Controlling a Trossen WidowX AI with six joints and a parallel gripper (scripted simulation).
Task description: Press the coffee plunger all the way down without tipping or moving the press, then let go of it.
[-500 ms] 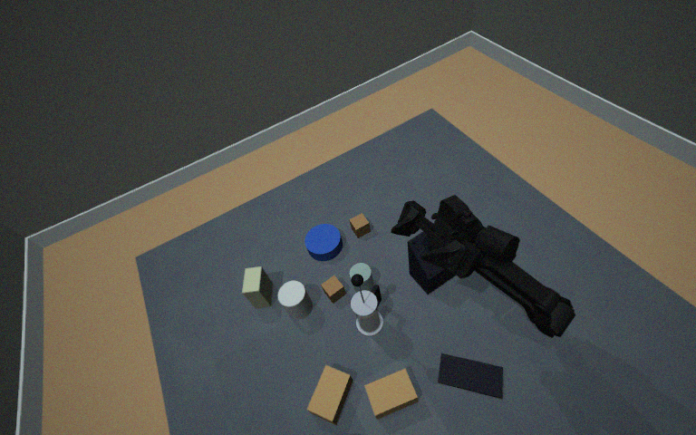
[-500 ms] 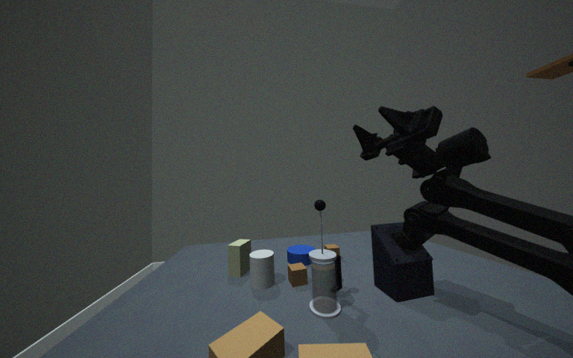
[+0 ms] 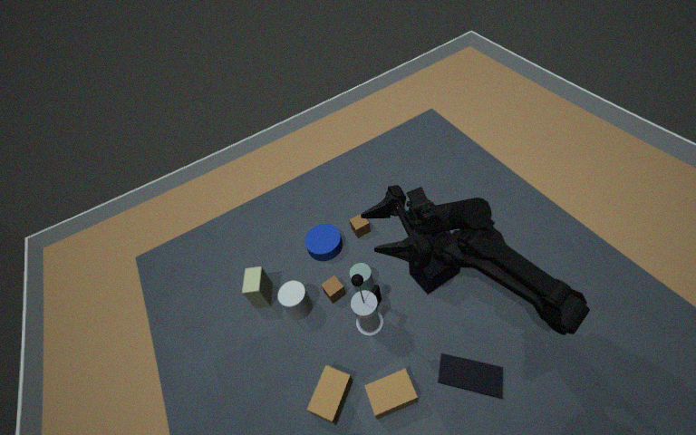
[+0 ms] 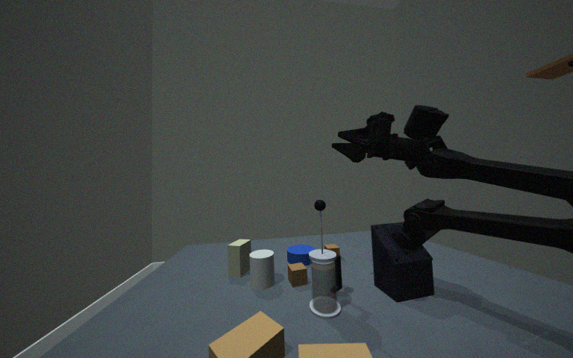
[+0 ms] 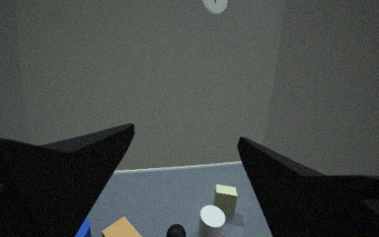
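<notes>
My gripper tip is now 300 mm above the coffee press, 30 mm short of it and 20 mm to the left of it. Also, from my gripper tip: dark slab: 430 mm below, 260 mm to the left, 60 mm behind; then white cylinder: 380 mm below, 190 mm to the right, 180 mm ahead.
</notes>
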